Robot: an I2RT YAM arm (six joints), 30 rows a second.
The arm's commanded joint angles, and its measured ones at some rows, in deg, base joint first. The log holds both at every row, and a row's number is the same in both.
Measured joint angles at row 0: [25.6, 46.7, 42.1, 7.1, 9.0, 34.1]
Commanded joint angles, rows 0 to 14: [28.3, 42.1, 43.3, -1.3, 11.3, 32.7]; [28.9, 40.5, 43.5, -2.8, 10.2, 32.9]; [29.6, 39.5, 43.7, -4.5, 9.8, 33.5]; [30.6, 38.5, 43.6, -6.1, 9.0, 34.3]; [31.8, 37.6, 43.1, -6.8, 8.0, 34.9]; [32.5, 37.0, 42.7, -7.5, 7.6, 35.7]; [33.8, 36.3, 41.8, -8.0, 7.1, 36.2]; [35.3, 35.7, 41.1, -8.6, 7.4, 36.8]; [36.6, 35.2, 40.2, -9.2, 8.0, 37.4]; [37.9, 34.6, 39.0, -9.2, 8.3, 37.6]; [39.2, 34.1, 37.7, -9.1, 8.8, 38.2]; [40.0, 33.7, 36.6, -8.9, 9.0, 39.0]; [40.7, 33.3, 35.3, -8.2, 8.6, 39.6]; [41.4, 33.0, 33.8, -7.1, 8.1, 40.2]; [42.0, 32.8, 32.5, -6.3, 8.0, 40.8]
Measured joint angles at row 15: [40.6, 33.4, 35.1, -5.9, 8.4, 38.5]
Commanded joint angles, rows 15 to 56: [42.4, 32.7, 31.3, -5.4, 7.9, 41.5]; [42.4, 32.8, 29.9, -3.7, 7.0, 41.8]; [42.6, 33.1, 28.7, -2.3, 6.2, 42.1]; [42.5, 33.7, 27.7, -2.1, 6.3, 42.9]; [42.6, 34.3, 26.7, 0.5, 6.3, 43.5]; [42.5, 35.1, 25.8, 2.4, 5.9, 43.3]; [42.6, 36.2, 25.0, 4.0, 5.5, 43.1]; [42.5, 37.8, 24.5, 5.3, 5.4, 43.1]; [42.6, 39.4, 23.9, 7.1, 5.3, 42.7]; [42.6, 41.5, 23.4, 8.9, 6.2, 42.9]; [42.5, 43.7, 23.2, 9.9, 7.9, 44.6]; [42.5, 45.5, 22.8, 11.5, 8.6, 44.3]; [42.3, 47.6, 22.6, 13.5, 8.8, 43.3]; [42.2, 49.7, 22.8, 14.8, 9.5, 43.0]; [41.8, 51.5, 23.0, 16.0, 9.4, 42.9]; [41.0, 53.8, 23.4, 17.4, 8.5, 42.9]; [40.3, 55.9, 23.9, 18.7, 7.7, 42.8]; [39.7, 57.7, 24.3, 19.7, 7.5, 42.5]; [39.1, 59.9, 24.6, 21.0, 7.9, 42.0]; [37.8, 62.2, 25.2, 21.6, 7.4, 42.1]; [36.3, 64.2, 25.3, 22.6, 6.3, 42.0]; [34.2, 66.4, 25.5, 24.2, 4.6, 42.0]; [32.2, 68.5, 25.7, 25.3, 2.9, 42.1]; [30.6, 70.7, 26.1, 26.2, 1.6, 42.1]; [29.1, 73.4, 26.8, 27.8, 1.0, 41.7]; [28.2, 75.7, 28.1, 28.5, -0.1, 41.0]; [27.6, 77.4, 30.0, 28.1, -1.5, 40.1]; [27.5, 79.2, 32.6, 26.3, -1.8, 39.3]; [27.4, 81.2, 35.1, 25.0, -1.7, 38.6]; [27.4, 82.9, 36.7, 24.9, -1.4, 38.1]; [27.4, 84.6, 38.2, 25.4, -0.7, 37.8]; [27.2, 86.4, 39.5, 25.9, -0.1, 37.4]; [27.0, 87.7, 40.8, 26.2, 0.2, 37.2]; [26.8, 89.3, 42.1, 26.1, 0.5, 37.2]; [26.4, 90.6, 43.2, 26.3, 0.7, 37.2]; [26.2, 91.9, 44.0, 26.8, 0.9, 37.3]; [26.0, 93.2, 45.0, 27.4, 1.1, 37.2]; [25.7, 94.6, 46.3, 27.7, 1.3, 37.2]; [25.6, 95.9, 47.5, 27.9, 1.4, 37.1]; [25.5, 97.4, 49.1, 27.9, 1.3, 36.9]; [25.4, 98.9, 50.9, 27.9, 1.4, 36.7]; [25.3, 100.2, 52.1, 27.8, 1.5, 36.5]
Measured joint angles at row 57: [25.8, 97.5, 48.9, 26.7, 0.3, 37.9]
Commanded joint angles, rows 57 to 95: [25.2, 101.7, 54.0, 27.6, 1.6, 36.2]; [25.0, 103.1, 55.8, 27.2, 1.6, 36.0]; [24.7, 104.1, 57.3, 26.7, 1.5, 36.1]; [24.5, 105.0, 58.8, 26.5, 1.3, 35.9]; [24.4, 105.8, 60.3, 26.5, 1.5, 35.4]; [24.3, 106.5, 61.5, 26.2, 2.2, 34.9]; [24.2, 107.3, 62.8, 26.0, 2.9, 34.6]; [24.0, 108.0, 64.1, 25.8, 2.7, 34.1]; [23.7, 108.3, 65.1, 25.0, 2.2, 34.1]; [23.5, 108.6, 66.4, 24.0, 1.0, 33.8]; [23.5, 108.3, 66.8, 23.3, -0.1, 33.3]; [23.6, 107.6, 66.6, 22.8, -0.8, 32.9]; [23.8, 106.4, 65.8, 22.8, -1.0, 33.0]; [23.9, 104.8, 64.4, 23.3, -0.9, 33.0]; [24.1, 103.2, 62.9, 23.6, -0.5, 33.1]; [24.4, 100.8, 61.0, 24.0, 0.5, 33.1]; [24.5, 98.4, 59.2, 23.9, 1.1, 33.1]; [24.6, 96.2, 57.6, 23.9, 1.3, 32.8]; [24.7, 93.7, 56.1, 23.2, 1.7, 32.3]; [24.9, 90.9, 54.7, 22.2, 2.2, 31.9]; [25.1, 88.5, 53.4, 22.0, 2.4, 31.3]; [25.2, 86.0, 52.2, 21.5, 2.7, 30.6]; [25.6, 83.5, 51.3, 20.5, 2.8, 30.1]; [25.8, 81.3, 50.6, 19.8, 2.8, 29.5]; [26.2, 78.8, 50.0, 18.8, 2.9, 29.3]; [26.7, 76.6, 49.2, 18.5, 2.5, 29.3]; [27.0, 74.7, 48.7, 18.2, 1.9, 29.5]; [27.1, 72.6, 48.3, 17.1, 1.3, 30.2]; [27.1, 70.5, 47.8, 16.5, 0.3, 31.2]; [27.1, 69.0, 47.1, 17.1, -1.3, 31.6]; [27.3, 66.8, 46.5, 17.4, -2.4, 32.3]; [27.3, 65.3, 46.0, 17.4, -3.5, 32.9]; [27.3, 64.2, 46.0, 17.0, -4.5, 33.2]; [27.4, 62.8, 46.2, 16.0, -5.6, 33.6]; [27.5, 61.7, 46.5, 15.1, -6.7, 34.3]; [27.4, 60.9, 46.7, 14.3, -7.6, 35.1]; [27.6, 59.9, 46.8, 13.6, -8.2, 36.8]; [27.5, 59.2, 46.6, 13.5, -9.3, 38.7]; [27.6, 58.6, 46.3, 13.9, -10.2, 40.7]
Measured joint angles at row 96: [27.2, 60.0, 46.8, 15.6, -6.1, 35.8]
